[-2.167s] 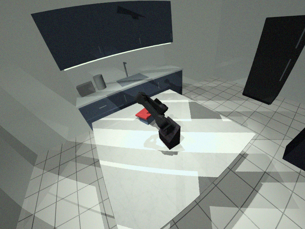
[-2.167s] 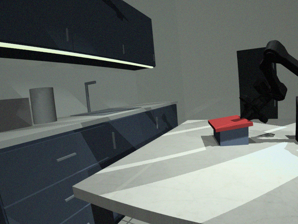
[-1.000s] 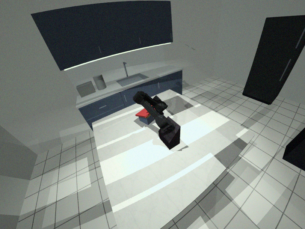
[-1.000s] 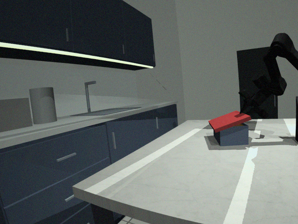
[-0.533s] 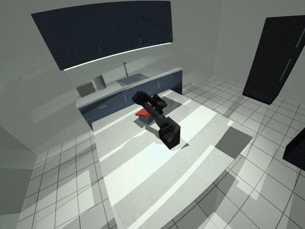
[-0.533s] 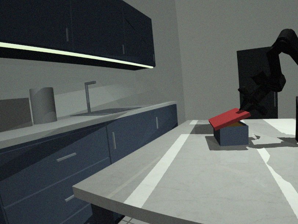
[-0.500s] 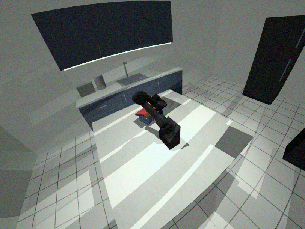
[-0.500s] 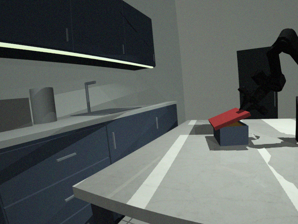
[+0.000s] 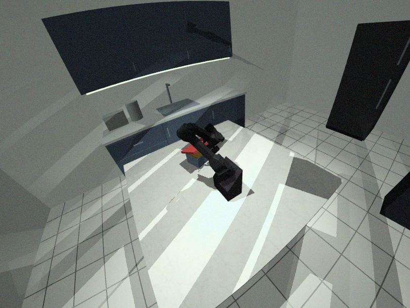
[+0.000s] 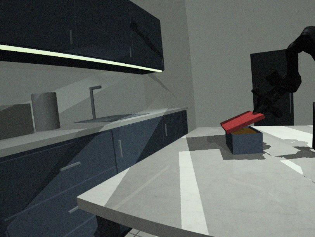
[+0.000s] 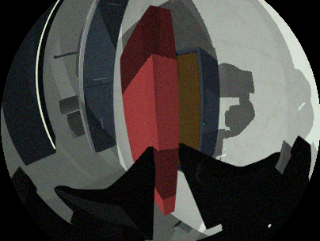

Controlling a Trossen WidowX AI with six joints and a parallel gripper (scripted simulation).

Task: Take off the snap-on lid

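My gripper tip is 80 mm short of the red lid, 20 mm to the right of it and 20 mm above it. From my gripper tip the other things lie so: storage box: 120 mm below, 60 mm ahead, 10 mm to the left.
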